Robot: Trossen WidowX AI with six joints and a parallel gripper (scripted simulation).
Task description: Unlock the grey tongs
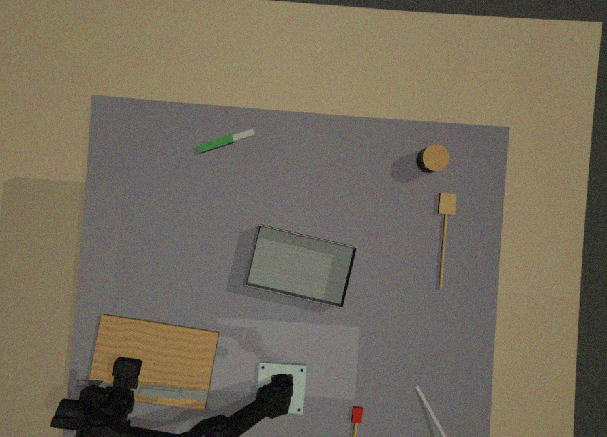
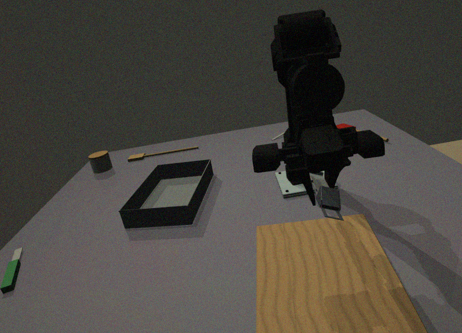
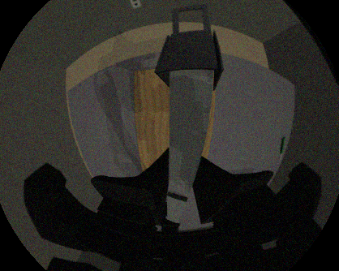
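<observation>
Right now the wooden board is 1 cm to the right of my gripper tip and 15 cm below it. Round my gripper tip: roasting tin 28 cm ahead, 47 cm to the right, 13 cm below; then cork-topped pot 60 cm ahead, 88 cm to the right, 13 cm below; then red-headed brush 23 cm behind, 62 cm to the right, 15 cm below.
</observation>
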